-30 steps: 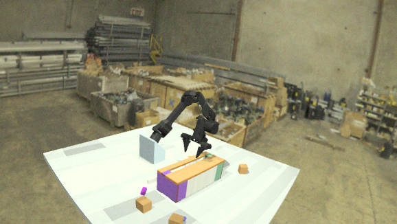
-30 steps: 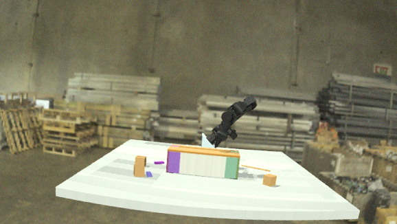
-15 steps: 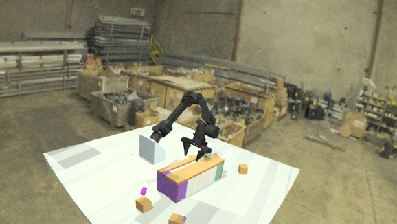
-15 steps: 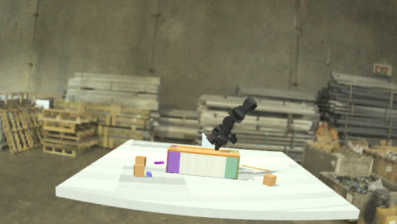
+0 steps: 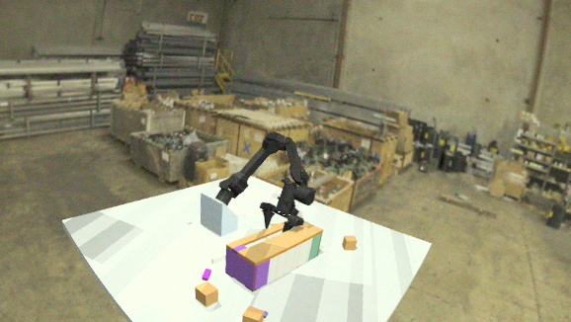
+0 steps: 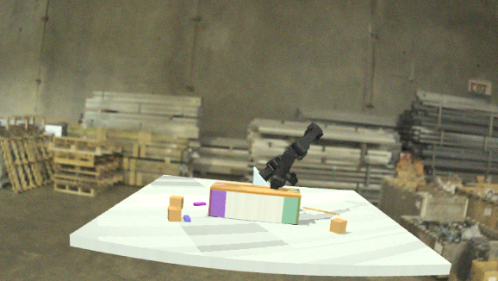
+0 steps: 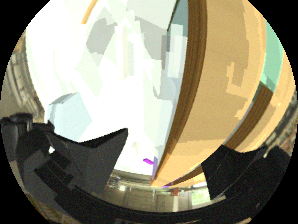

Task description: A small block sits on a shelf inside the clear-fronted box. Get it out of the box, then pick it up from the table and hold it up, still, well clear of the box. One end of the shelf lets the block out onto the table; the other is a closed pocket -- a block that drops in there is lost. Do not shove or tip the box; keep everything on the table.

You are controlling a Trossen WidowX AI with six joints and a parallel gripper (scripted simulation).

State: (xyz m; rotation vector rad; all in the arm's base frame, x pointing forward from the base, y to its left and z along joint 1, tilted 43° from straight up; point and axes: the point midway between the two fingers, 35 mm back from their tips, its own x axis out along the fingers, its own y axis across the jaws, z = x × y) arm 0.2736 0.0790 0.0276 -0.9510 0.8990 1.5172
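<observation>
My gripper tip is 50 mm short of the small tan block and 30 mm to the left of it. Round my gripper tip: small purple piece 330 mm to the right, 90 mm below; then thin orange stick 130 mm behind, 250 mm to the left, 90 mm below.
</observation>
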